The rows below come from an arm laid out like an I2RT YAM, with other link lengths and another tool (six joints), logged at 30 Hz.
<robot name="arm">
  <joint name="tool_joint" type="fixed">
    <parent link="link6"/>
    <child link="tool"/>
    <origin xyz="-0.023 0.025 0.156" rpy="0 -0.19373 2.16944"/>
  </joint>
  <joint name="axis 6" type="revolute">
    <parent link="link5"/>
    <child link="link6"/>
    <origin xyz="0 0.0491 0.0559" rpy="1.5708 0 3.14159"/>
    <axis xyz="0 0 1"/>
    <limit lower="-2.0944" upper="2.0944"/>
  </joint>
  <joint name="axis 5" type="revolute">
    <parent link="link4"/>
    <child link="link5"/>
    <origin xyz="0.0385 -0.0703 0.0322" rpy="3.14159 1.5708 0"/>
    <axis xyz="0 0 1"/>
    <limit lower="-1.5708" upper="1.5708"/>
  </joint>
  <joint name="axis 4" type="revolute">
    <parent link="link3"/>
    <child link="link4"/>
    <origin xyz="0.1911 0.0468 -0.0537" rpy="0 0 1.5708"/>
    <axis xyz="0 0 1"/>
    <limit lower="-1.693" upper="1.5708"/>
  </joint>
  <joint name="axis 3" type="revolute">
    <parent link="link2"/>
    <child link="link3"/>
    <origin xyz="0 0.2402 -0.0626" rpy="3.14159 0 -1.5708"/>
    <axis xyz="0 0 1"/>
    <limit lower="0" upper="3.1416"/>
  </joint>
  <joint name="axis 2" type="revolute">
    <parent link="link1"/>
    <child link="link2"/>
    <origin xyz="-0.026 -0.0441 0.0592" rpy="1.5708 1.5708 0"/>
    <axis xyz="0 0 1"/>
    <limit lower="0" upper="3.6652"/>
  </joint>
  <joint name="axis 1" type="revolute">
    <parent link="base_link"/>
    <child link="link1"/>
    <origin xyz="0 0 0.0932" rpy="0 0 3.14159"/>
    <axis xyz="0 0 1"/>
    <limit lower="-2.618" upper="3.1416"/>
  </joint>
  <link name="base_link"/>
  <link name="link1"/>
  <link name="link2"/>
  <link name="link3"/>
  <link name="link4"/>
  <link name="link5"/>
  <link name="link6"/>
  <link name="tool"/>
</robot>
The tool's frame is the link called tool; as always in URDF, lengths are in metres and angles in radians.
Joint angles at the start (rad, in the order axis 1, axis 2, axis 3, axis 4, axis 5, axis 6):
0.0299, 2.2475, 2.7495, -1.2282, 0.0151, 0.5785
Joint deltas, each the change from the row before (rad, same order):
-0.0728, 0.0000, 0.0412, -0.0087, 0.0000, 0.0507
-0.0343, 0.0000, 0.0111, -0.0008, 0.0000, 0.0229
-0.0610, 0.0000, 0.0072, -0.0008, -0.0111, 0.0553
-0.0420, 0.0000, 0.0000, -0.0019, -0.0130, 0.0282
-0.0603, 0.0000, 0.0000, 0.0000, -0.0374, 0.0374
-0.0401, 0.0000, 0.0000, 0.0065, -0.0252, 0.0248
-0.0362, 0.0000, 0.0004, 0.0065, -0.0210, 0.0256
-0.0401, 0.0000, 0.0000, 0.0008, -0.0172, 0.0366
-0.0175, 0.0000, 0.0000, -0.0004, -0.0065, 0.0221
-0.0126, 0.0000, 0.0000, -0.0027, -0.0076, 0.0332
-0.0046, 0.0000, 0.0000, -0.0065, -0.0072, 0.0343
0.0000, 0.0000, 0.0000, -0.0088, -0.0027, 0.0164
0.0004, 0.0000, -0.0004, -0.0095, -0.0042, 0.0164
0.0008, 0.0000, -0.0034, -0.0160, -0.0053, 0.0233
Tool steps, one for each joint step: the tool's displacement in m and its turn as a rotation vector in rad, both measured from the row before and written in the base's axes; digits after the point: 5 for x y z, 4 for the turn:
0.00412, -0.03688, 0.01340, 0.0382, -0.0335, -0.1058
0.00102, -0.01754, 0.00417, 0.0170, -0.0117, -0.0488
0.00010, -0.02898, 0.00393, 0.0490, -0.0123, -0.0871
-0.00155, -0.01884, 0.00064, 0.0301, -0.0028, -0.0496
-0.00270, -0.02323, 0.00192, 0.0516, -0.0100, -0.0547
-0.00129, -0.01568, 0.00269, 0.0326, -0.0139, -0.0359
-0.00152, -0.01461, 0.00279, 0.0302, -0.0143, -0.0355
-0.00336, -0.01711, 0.00172, 0.0380, -0.0102, -0.0490
-0.00170, -0.00766, 0.00073, 0.0209, -0.0049, -0.0259
-0.00128, -0.00494, 0.00060, 0.0309, -0.0052, -0.0270
-0.00084, -0.00080, -0.00015, 0.0329, -0.0018, -0.0201
-0.00107, 0.00094, -0.00125, 0.0174, 0.0047, -0.0081
-0.00111, 0.00149, -0.00145, 0.0187, 0.0054, -0.0067
-0.00213, 0.00231, -0.00350, 0.0281, 0.0129, -0.0101

